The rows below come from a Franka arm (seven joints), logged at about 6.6 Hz.
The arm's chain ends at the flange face. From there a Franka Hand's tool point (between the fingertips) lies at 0.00 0.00 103.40 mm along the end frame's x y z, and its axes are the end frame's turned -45 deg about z.
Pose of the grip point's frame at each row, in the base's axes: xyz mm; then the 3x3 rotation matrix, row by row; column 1 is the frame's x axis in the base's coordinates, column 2 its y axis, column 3 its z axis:
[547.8, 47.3, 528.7], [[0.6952, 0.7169, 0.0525], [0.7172, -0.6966, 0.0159], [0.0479, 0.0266, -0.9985]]
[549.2, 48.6, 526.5], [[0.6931, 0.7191, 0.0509], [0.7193, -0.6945, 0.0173], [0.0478, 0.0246, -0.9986]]
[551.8, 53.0, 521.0], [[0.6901, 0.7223, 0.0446], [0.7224, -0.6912, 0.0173], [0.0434, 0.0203, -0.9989]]
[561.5, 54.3, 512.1], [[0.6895, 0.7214, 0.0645], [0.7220, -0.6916, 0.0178], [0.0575, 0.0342, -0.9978]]
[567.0, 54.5, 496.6], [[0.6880, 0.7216, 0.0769], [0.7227, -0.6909, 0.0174], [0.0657, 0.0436, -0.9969]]
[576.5, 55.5, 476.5], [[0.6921, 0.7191, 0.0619], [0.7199, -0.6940, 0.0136], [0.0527, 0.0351, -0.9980]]
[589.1, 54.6, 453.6], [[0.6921, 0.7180, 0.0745], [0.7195, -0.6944, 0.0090], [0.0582, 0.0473, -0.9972]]
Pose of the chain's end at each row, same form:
[542.4, 45.7, 631.9], [[0.9985, 0.0153, 0.0525], [0.0146, -0.9997, 0.0159], [0.0527, -0.0151, -0.9985]]
[543.9, 46.8, 629.8], [[0.9986, 0.0184, 0.0509], [0.0175, -0.9997, 0.0173], [0.0512, -0.0164, -0.9986]]
[547.2, 51.2, 624.3], [[0.9987, 0.0228, 0.0446], [0.0221, -0.9996, 0.0173], [0.0450, -0.0163, -0.9989]]
[554.8, 52.5, 615.3], [[0.9977, 0.0226, 0.0645], [0.0215, -0.9996, 0.0178], [0.0648, -0.0165, -0.9978]]
[559.0, 52.7, 599.7], [[0.9967, 0.0238, 0.0769], [0.0225, -0.9996, 0.0174], [0.0773, -0.0156, -0.9969]]
[570.1, 54.1, 579.7], [[0.9979, 0.0191, 0.0619], [0.0183, -0.9998, 0.0136], [0.0621, -0.0124, -0.9980]]
[581.4, 53.7, 556.7], [[0.9971, 0.0183, 0.0745], [0.0177, -0.9998, 0.0090], [0.0746, -0.0077, -0.9972]]

